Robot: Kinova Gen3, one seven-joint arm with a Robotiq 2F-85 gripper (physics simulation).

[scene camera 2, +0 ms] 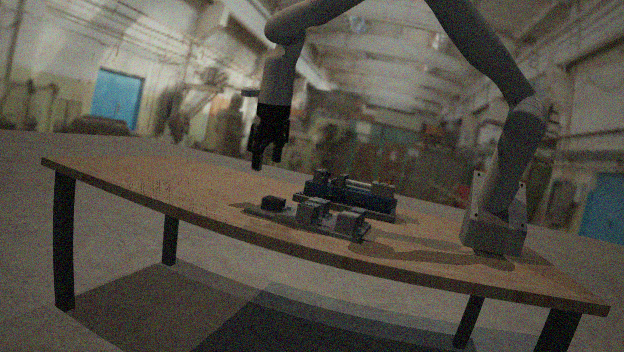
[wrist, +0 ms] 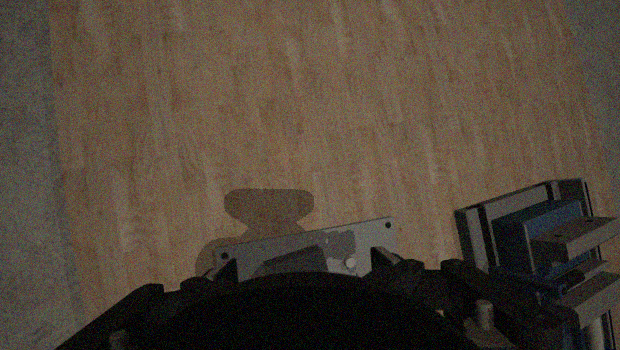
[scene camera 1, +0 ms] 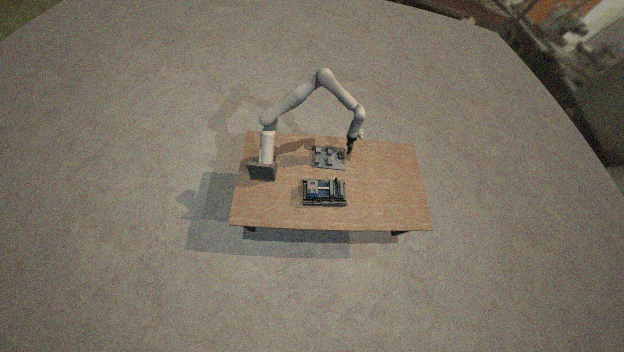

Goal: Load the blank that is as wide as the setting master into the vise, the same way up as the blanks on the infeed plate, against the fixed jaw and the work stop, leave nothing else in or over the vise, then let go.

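Frame: origin at the arm's base, x ahead, y left, z up, level; metres.
Seen in the pictures: gripper, between the fingertips: (scene camera 2: 266,166) (wrist: 304,268) (scene camera 1: 347,149); arm's base, origin of its link: (scene camera 2: 492,199) (scene camera 1: 266,162).
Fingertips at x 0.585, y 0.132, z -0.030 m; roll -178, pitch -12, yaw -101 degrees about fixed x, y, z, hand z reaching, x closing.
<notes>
Pixels of each thing's middle, then the offset from my fingertips to it. Level surfaces: height alone.
- grey infeed plate, middle of its body: (scene camera 2: 311,218) (scene camera 1: 329,157) dx -0.124, dy -0.014, dz -0.098 m
- dark block, middle of its body: (wrist: 297,277) (scene camera 2: 273,203) dx -0.032, dy -0.003, dz -0.081 m
- vise, middle of its body: (wrist: 565,311) (scene camera 2: 350,192) (scene camera 1: 325,190) dx -0.183, dy -0.302, dz -0.052 m
- wooden table, height of its surface: dz -0.102 m
My gripper (scene camera 1: 349,154) (scene camera 2: 266,164) (wrist: 304,268) is open and empty, above the outer end of the grey infeed plate (scene camera 1: 338,166) (wrist: 377,231). A dark block (scene camera 2: 273,203) (wrist: 297,260) sits on that end, below the fingers and apart from them in the scene camera 2 view. Grey blocks (scene camera 2: 311,212) (scene camera 2: 350,223) stand upright on the rest of the plate. The vise (scene camera 1: 324,202) (scene camera 2: 345,198) (wrist: 507,235), with a blue body, grey jaws and bright rods, stands beside the plate. The setting master and the blanks' widths cannot be told apart. The gripper body hides much of the plate in the wrist view.
The wooden table (scene camera 1: 385,195) (scene camera 2: 165,185) (wrist: 250,100) carries everything. The arm's base (scene camera 1: 262,171) (scene camera 2: 492,235) stands at one end of the table, past the plate and vise. The vise's upright jaws and rods rise higher than the plate.
</notes>
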